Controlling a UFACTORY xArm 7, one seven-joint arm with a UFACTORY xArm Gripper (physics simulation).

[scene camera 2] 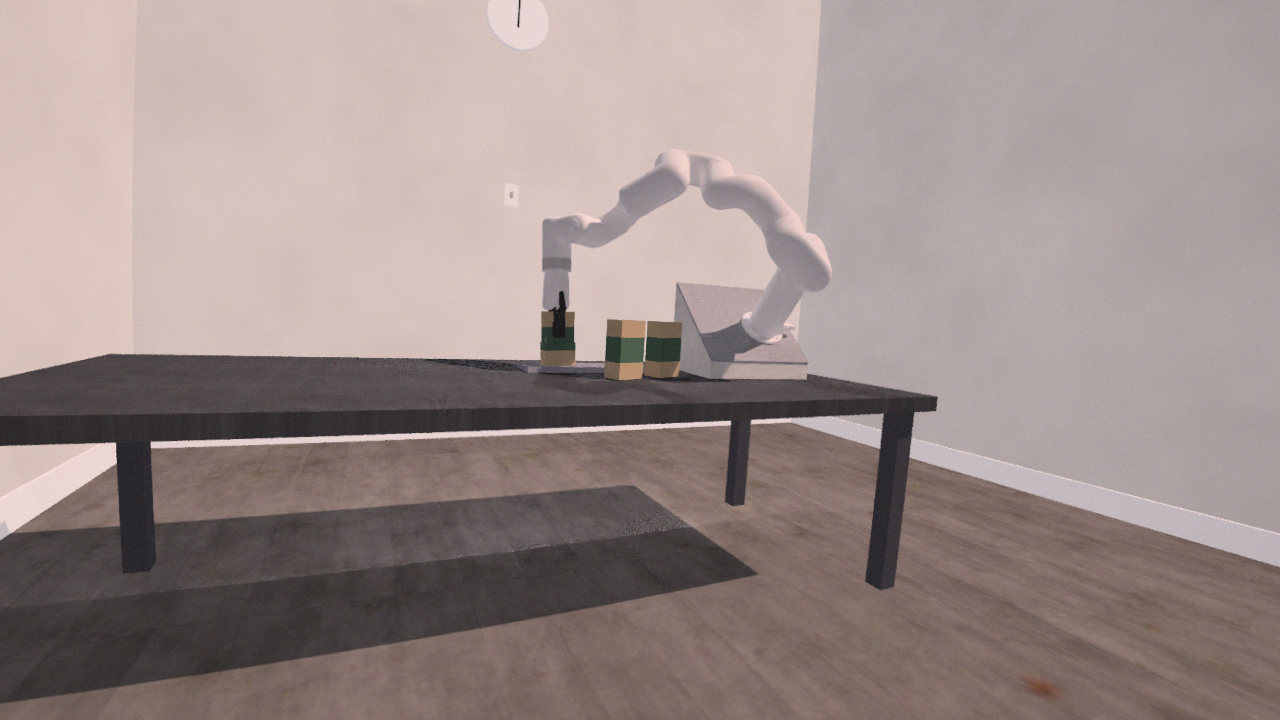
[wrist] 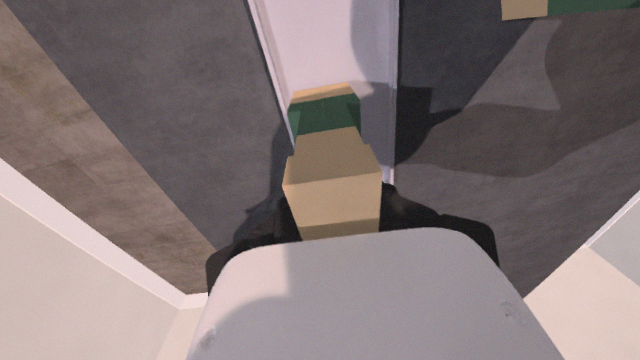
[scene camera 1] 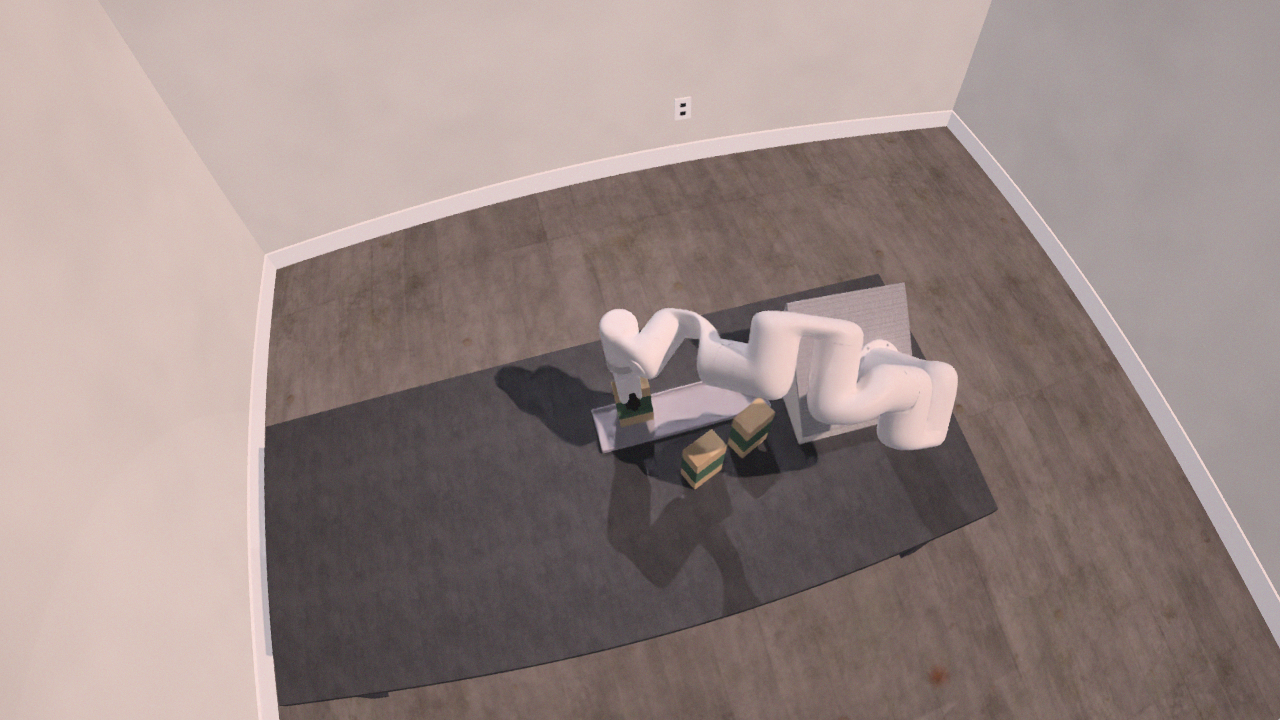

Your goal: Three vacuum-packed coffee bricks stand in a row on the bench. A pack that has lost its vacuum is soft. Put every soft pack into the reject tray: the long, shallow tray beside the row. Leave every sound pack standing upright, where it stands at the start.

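Seen in the pictures: gripper, fingertip midpoint: (scene camera 2: 556, 337) (scene camera 1: 631, 399); arm's base, origin of the base link: (scene camera 2: 761, 328).
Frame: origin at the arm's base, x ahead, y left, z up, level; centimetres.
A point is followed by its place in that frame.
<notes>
My gripper (scene camera 1: 632, 402) @(y -5.6, x 58.3, z -5.1 cm) (scene camera 2: 559, 324) @(y -5.6, x 58.3, z -5.1 cm) (wrist: 331, 167) @(y -5.6, x 58.3, z -5.1 cm) is shut on a tan coffee brick with a green band (scene camera 1: 635, 417) @(y -3.0, x 58.0, z -9.1 cm) (scene camera 2: 557, 357) @(y -3.0, x 58.5, z -10.1 cm) (wrist: 327, 117) @(y -5.7, x 54.1, z -4.0 cm). The brick is upright over the far left end of the pale reject tray (scene camera 1: 689, 410) @(y -4.3, x 44.8, z -13.2 cm) (scene camera 2: 590, 368) @(y 1.3, x 50.8, z -12.3 cm) (wrist: 310, 45) @(y -6.1, x 50.5, z -13.1 cm). Its bottom is at about tray height; contact is hard to tell. In the wrist view its outline narrows below the top and widens at the band. A second brick (scene camera 1: 703, 461) @(y 14.6, x 46.4, z 0.6 cm) (scene camera 2: 624, 351) @(y 15.2, x 46.8, z -6.6 cm) and a third brick (scene camera 1: 750, 429) @(y 9.5, x 34.9, z 0.6 cm) (scene camera 2: 663, 351) @(y 10.1, x 34.7, z -6.7 cm) stand upright beside the tray, slightly apart.
The dark bench (scene camera 1: 447, 537) @(y 18.0, x 106.4, z -13.5 cm) (scene camera 2: 268, 385) @(y 27.7, x 116.0, z -13.4 cm) carries everything. A grey block with a sloping top (scene camera 1: 850, 304) @(y -11.6, x 5.7, z 10.4 cm) (scene camera 2: 716, 313) @(y -3.8, x 12.9, z 3.6 cm) stands at the arm's base, right of the standing bricks. The arm (scene camera 1: 747, 358) @(y 12.7, x 40.8, z 37.0 cm) (scene camera 2: 657, 188) @(y 16.2, x 41.3, z 31.3 cm) arches above the bench.
</notes>
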